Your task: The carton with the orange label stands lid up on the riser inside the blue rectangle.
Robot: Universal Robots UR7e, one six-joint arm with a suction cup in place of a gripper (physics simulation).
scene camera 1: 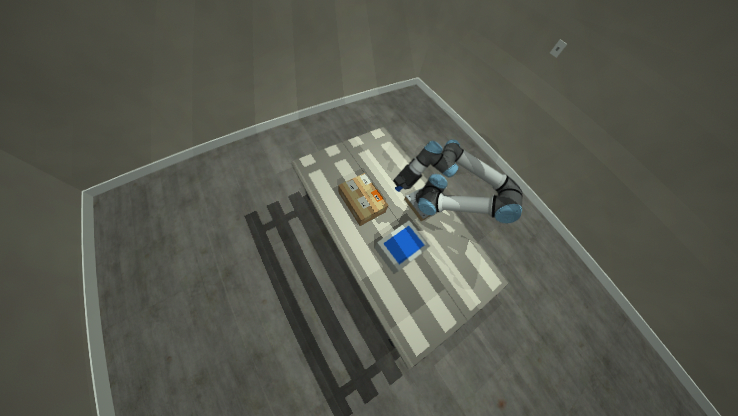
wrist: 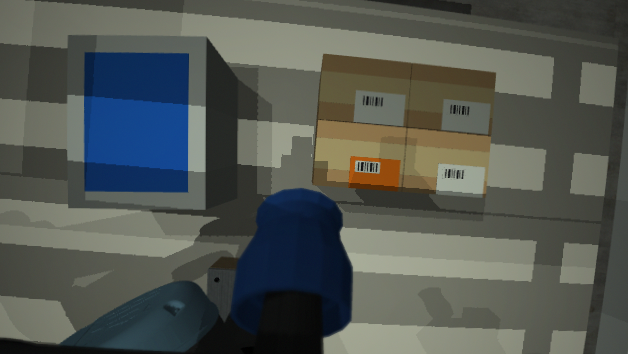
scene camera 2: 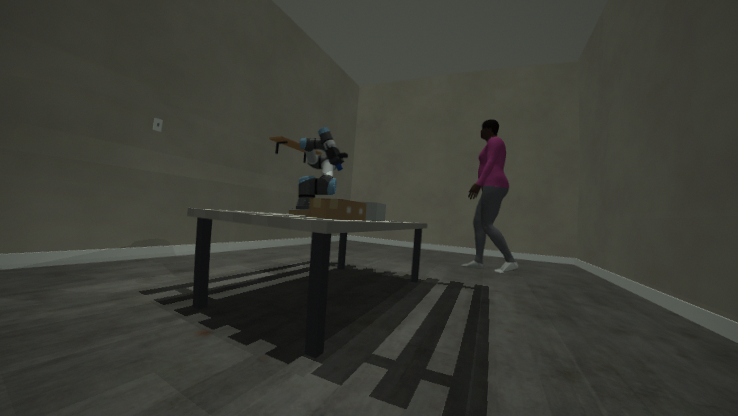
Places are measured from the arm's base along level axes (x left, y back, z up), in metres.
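Pixels of known places: hand, its tool point: [scene camera 1: 397, 189] [wrist: 299, 223] [scene camera 2: 340, 169]; arm's base, origin of its link: [scene camera 2: 306, 209].
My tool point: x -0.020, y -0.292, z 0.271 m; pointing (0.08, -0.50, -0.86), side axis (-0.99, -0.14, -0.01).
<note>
Ahead of a thing's pixels: the offset from my tool point to its top centre.
The carton with the orange label {dy -0.065, dx -0.074, dz -0.210 m} [scene camera 1: 376, 196] [wrist: 374, 175] stands lid up on the table in a block of cartons, touching its neighbours. In the wrist view it is the near left one of the block. Its label is hidden in scene camera 2. The grey riser {dy -0.041, dx +0.258, dz -0.193 m} [scene camera 1: 389, 256] [scene camera 2: 375, 210] [wrist: 197, 125] stands apart to the left of the block in the wrist view, with the blue rectangle {dy -0.041, dx +0.258, dz -0.193 m} [scene camera 1: 404, 244] [wrist: 136, 122] on its top and no carton on it. My blue suction cup [scene camera 1: 398, 189] [scene camera 2: 339, 167] [wrist: 299, 200] hangs above the table near the cartons, open, holding nothing.
Several cartons with white labels {dy -0.167, dx -0.060, dz -0.210 m} [scene camera 1: 364, 202] {dy -0.084, dx -0.215, dz -0.210 m} [wrist: 462, 172] adjoin the orange-labelled one. The arm's base stands on the table [scene camera 1: 413, 356] [scene camera 2: 258, 219] beside the riser. A person in a pink top [scene camera 2: 494, 162] stands beyond the table. Striped shadows cross the table.
</note>
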